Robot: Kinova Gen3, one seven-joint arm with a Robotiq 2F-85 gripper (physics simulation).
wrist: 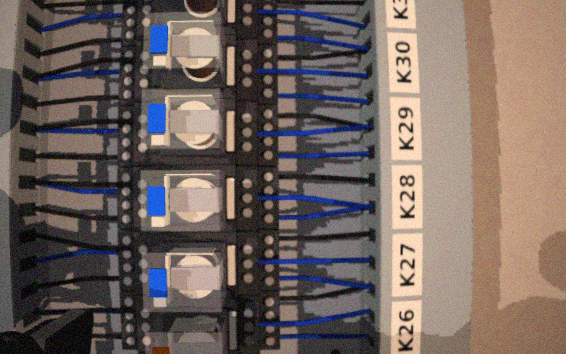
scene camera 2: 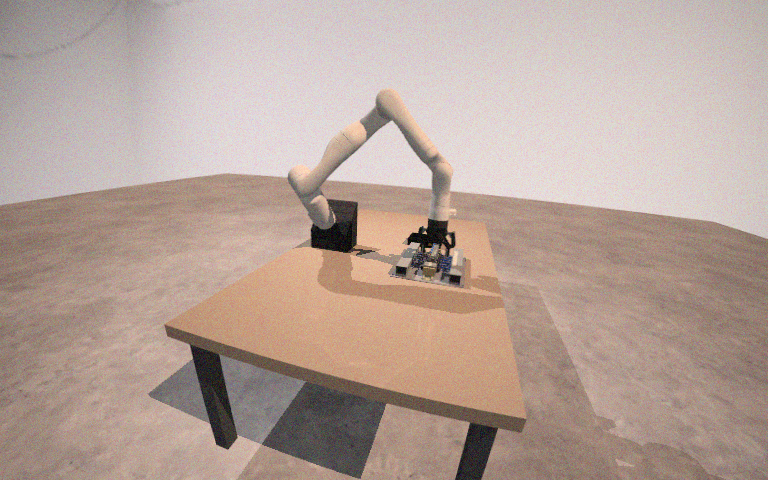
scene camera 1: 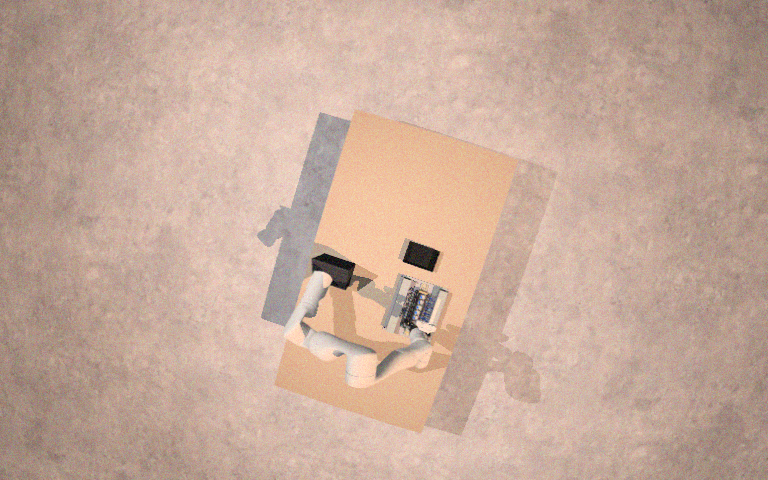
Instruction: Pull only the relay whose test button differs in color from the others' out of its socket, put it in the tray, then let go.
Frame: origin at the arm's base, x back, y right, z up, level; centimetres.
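Where they show: gripper, fingertip midpoint: (scene camera 2: pixel 434 255) (scene camera 1: pixel 415 323); arm's base at its link origin: (scene camera 2: pixel 325 220) (scene camera 1: pixel 323 277).
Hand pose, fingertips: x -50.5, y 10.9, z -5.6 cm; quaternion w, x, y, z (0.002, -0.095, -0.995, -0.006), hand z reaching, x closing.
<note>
Each offset is from my fingertips to the top centre of the thing. "pt": to the spot under its first point. Level surfaces: height alone.
The relay with an orange test button {pt dz +0.2, dx +1.7, dy -0.4 cm} (wrist: pixel 160 351) is partly in view at the bottom edge of the wrist view, in the row beside label K26 {pt dz -2.5, dx -8.0, dy +0.3 cm} (wrist: pixel 406 331). Its clear housing {pt dz +0.0, dx +0.4, dy -0.9 cm} (wrist: pixel 195 336) is in shadow. Relays K27 {dz +0.2, dx +0.8, dy -2.8 cm} (wrist: pixel 195 280), K28 {dz +0.2, dx +0.7, dy -5.6 cm} (wrist: pixel 195 201), K29 {dz +0.2, dx +0.6, dy -8.5 cm} (wrist: pixel 194 122) and K30 {dz +0.2, dx +0.5, dy -11.3 cm} (wrist: pixel 195 46) have blue buttons and sit in their sockets. My gripper (scene camera 2: pixel 438 249) is open and low over the relay panel; one dark finger shows at the lower left of the wrist view. The black tray {pt dz -6.4, dx +6.9, dy -33.2 cm} (scene camera 1: pixel 420 256) lies beyond the panel's far end.
The panel {pt dz -6.5, dx +13.8, dy -5.3 cm} (scene camera 1: pixel 391 302) (scene camera 2: pixel 403 264) has grey wire ducts on both sides of the relays, with black and blue wires. A tall black box (scene camera 1: pixel 339 275) (scene camera 2: pixel 345 240) stands by the arm's base. The wooden table {dz -6.8 cm} (scene camera 1: pixel 419 186) (scene camera 2: pixel 351 333) has its edge to the panel's right.
</note>
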